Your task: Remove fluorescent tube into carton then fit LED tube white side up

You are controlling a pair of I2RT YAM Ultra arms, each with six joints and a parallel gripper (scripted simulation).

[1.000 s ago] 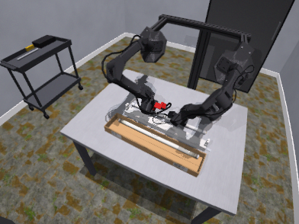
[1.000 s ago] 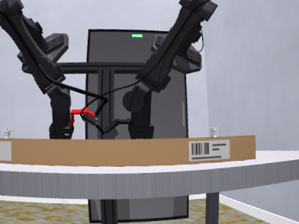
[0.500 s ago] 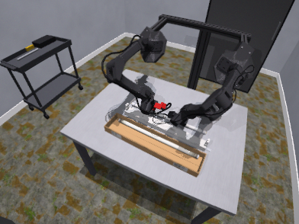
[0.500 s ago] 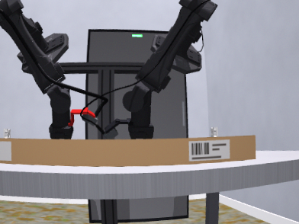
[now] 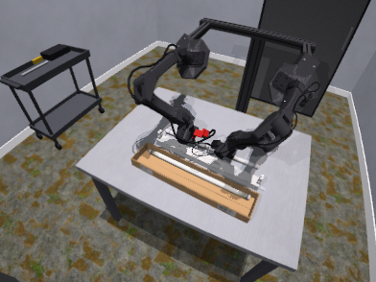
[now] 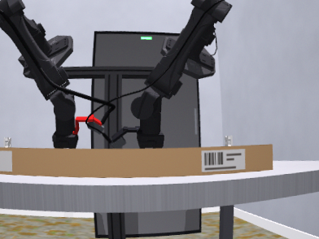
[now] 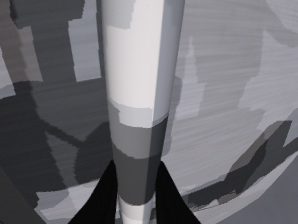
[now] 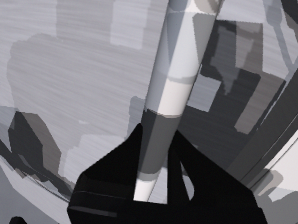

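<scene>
My right gripper is now 120 mm to the right of the LED tube and 10 mm above it. The rest, counted from my right hand: light fixture: 100 mm ahead, 140 mm to the left, 30 mm above; then carton: 250 mm ahead, 130 mm to the left, 10 mm above; then old fluorescent tube: 200 mm ahead, 130 mm to the left.
Right now my left hand is 12 cm to the left of the LED tube and 1 cm above it. Also, from my left hand: light fixture: 10 cm to the right, 10 cm ahead, 3 cm above; carton: 25 cm ahead, 11 cm to the right, 1 cm above; old fluorescent tube: 20 cm ahead, 11 cm to the right.
</scene>
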